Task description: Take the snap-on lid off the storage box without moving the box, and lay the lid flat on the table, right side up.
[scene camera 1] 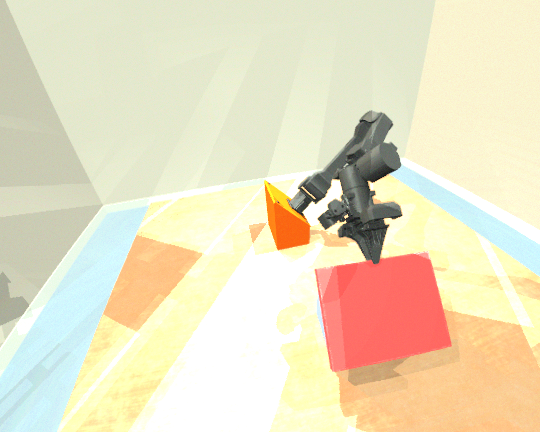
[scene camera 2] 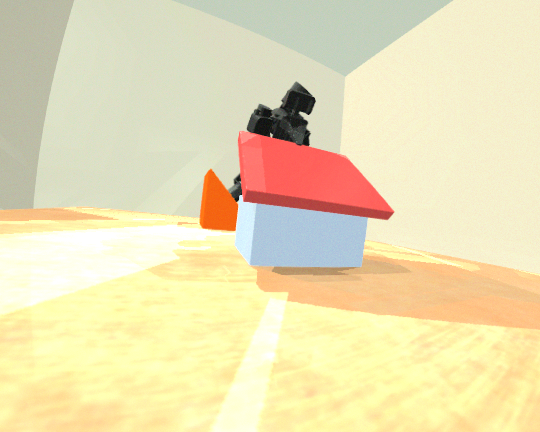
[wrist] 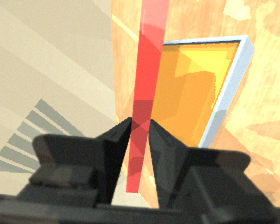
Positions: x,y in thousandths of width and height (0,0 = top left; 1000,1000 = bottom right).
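Looking through scene camera 1, I see my gripper (scene camera 1: 692,612) holding a red lid (scene camera 1: 688,726). Scene camera 2 gives me the lid (scene camera 2: 510,399) again, along with my gripper (scene camera 2: 551,346), and there is a light blue storage box (scene camera 2: 494,545) too. In the wrist view I find my gripper (wrist: 502,542).
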